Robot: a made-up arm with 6 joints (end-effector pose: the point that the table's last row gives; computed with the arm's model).
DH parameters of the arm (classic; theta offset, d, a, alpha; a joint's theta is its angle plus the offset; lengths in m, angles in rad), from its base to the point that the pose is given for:
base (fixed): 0 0 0 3.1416
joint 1: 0 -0.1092 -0.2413 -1.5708
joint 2: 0 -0.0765 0.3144 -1.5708
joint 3: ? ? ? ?
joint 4: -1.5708 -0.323 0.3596 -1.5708
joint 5: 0 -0.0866 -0.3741 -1.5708
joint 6: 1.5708 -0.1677 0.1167 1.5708
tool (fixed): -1.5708 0.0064 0 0
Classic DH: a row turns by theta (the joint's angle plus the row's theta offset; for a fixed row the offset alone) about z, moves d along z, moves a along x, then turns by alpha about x.
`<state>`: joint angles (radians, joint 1 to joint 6).
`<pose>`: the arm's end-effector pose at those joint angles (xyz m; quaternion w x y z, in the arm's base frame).
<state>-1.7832 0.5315 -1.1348 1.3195 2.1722 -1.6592</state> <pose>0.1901 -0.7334 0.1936 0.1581 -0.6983 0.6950 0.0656</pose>
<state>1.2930 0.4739 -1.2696 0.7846 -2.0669 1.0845</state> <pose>0.5605 0.8511 0.4762 0.9038 0.2907 0.0960 -0.2991</pose>
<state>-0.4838 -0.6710 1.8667 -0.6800 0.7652 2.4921</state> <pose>0.0194 0.2132 0.1132 0.5040 -0.2143 -0.8339 0.0677</pose>
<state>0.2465 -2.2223 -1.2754 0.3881 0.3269 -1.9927</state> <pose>-0.1073 0.1470 -0.1940 0.6457 0.1894 0.0208 -0.7394</pose>
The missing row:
joint 3: -1.5708 0.1062 0.0882 -1.5708
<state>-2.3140 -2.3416 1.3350 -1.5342 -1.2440 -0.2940</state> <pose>0.6442 0.0232 0.0509 0.3844 0.7495 -0.1250 -0.5243</pose>
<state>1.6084 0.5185 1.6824 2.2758 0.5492 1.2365</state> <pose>0.1660 -0.1135 0.5184 0.9378 0.2412 0.0132 -0.2495</pose>
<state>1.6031 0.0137 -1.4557 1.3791 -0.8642 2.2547</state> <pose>0.6416 -0.0129 0.2224 0.4389 -0.1211 0.3750 -0.8075</pose>
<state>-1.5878 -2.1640 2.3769 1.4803 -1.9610 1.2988</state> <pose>0.1788 -0.7110 -1.0658 0.5950 -0.7802 -0.1681 -0.0948</pose>
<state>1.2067 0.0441 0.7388 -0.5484 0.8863 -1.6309</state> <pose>0.1419 0.1100 0.4645 0.8471 0.3878 -0.3035 0.1996</pose>
